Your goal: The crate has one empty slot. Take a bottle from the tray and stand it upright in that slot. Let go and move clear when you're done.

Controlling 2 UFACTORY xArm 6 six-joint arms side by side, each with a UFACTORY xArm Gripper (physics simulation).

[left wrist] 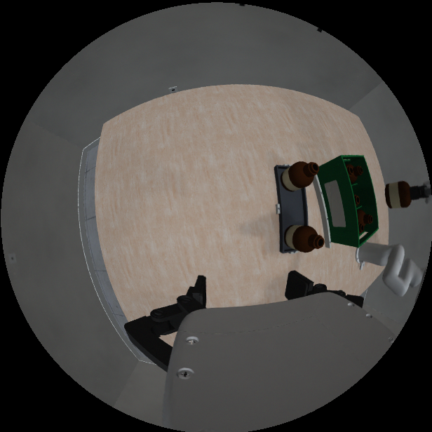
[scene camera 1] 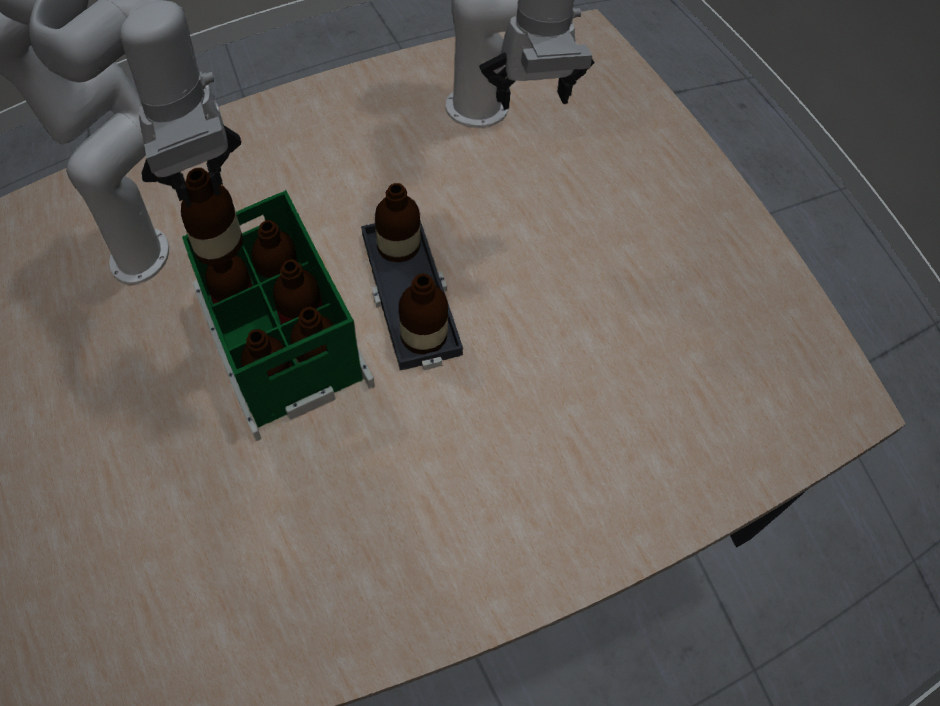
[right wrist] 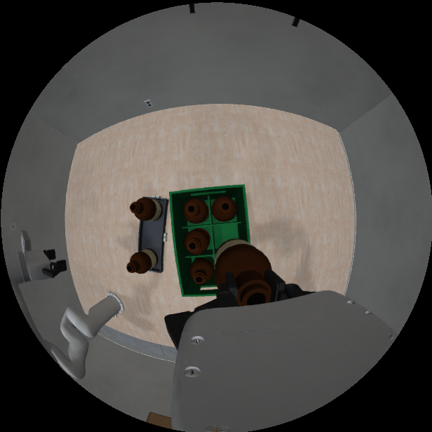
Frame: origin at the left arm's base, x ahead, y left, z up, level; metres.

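Seen in the pictures: left gripper, fingertip midpoint: (scene camera 1: pixel 533 100); right gripper, fingertip midpoint: (scene camera 1: pixel 201 193); left arm's base, link origin: (scene camera 1: pixel 476 107); right arm's base, link origin: (scene camera 1: pixel 139 256).
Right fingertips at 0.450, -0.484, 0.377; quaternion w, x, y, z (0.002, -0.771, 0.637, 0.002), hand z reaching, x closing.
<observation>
Pixels of each thing's top centre, then the offset from my right fingertips to it, as dx, dy, dz. "pt": a spot on its surface instead.
- brown bottle, top centre: (scene camera 1: pixel 196 175) +0.000, +0.000, +0.038
- green crate, surface spot: (scene camera 1: pixel 262 395) pt +0.151, +0.022, -0.288
- empty slot, surface spot: (scene camera 1: pixel 246 330) pt -0.015, -0.004, -0.369
- dark tray, top centre: (scene camera 1: pixel 409 283) -0.036, +0.275, -0.351
The right gripper (scene camera 1: pixel 199 184) (left wrist: pixel 417 192) (right wrist: pixel 251 282) is shut on the neck of a brown bottle (scene camera 1: pixel 210 216) (left wrist: pixel 398 195) (right wrist: pixel 242 265) with a cream label. It holds the bottle upright above the green crate (scene camera 1: pixel 262 395) (left wrist: pixel 345 230) (right wrist: pixel 177 240); in the scene view the bottle overlaps the crate's back left slot. The empty slot (scene camera 1: pixel 246 330) (right wrist: pixel 227 232) is the middle one on the crate's left side in the scene view; bottles stand in the other slots. The dark tray (scene camera 1: pixel 402 284) (left wrist: pixel 292 207) (right wrist: pixel 151 232) bears two bottles. The left gripper (scene camera 1: pixel 534 98) (left wrist: pixel 247 282) (right wrist: pixel 54 260) is open and empty.
On the tray, one bottle (scene camera 1: pixel 397 220) (left wrist: pixel 302 238) (right wrist: pixel 142 262) stands at the back end and another (scene camera 1: pixel 423 311) (left wrist: pixel 298 175) (right wrist: pixel 145 208) at the front end, with a gap between. Pale blocks (scene camera 1: pixel 310 402) sit against the crate's base. The tray stands right of the crate in the scene view.
</observation>
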